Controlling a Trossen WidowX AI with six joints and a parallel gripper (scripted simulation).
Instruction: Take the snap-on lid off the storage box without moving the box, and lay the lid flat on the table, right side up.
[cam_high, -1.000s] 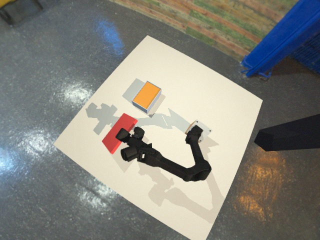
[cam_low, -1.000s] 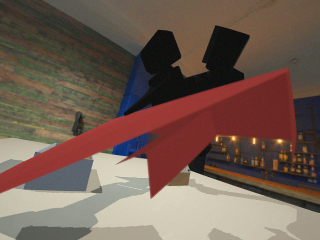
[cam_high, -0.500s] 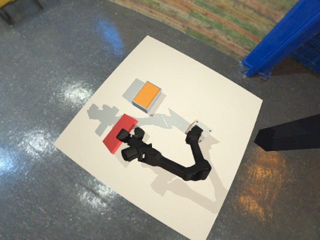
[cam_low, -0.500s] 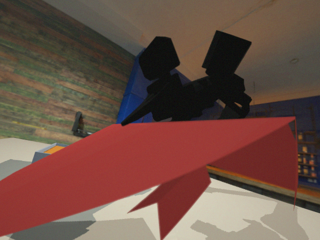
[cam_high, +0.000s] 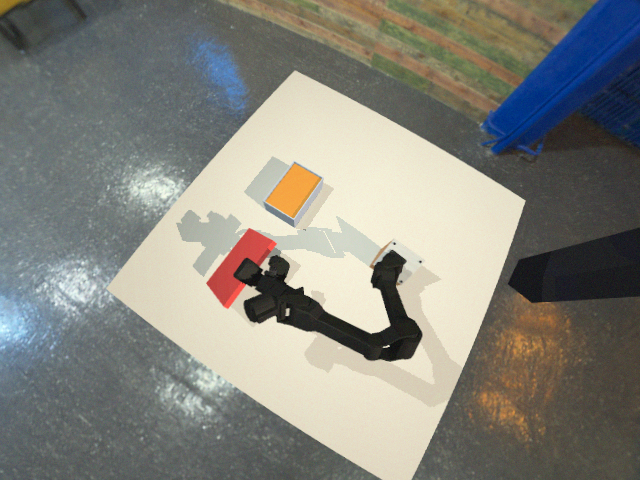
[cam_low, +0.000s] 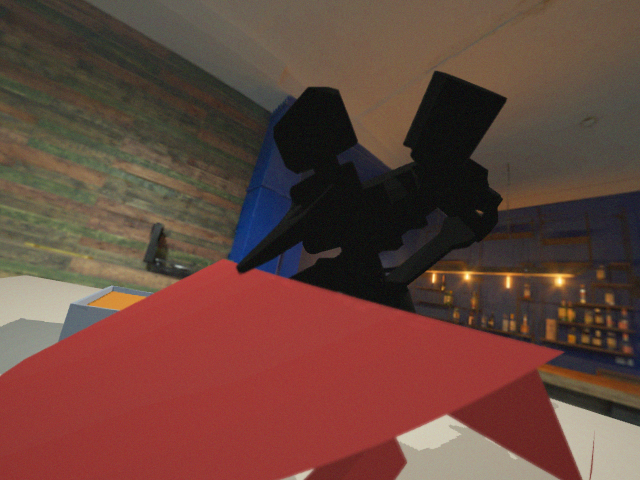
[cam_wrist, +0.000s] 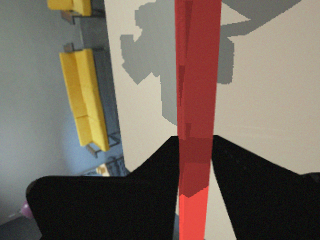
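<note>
Right now my gripper tip is 60 mm short of the red lid and 50 mm above it. From my gripper tip the other things lie so: storage box (100 mm ahead, 340 mm to the right, 120 mm below).
</note>
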